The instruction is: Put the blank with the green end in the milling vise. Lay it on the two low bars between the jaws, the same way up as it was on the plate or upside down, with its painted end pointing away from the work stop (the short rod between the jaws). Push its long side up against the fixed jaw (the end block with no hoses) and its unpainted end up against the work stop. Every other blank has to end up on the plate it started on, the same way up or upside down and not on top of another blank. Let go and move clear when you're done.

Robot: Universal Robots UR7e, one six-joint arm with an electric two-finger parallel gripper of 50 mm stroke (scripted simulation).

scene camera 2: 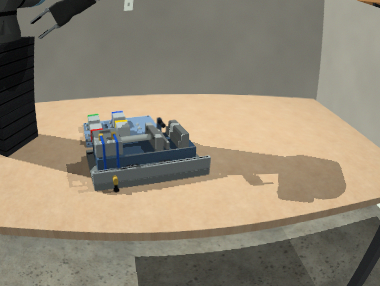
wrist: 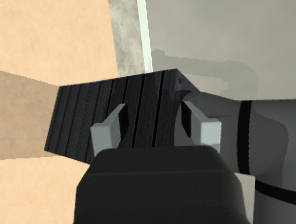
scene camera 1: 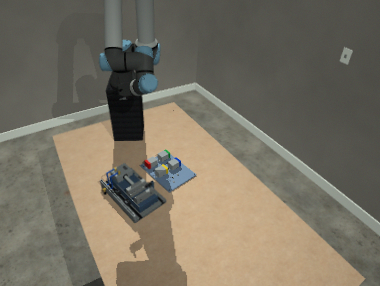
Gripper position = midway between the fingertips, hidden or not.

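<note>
I can see my gripper (wrist: 154,113), and a blue plate (scene camera 1: 170,181) is in sight too.
</note>
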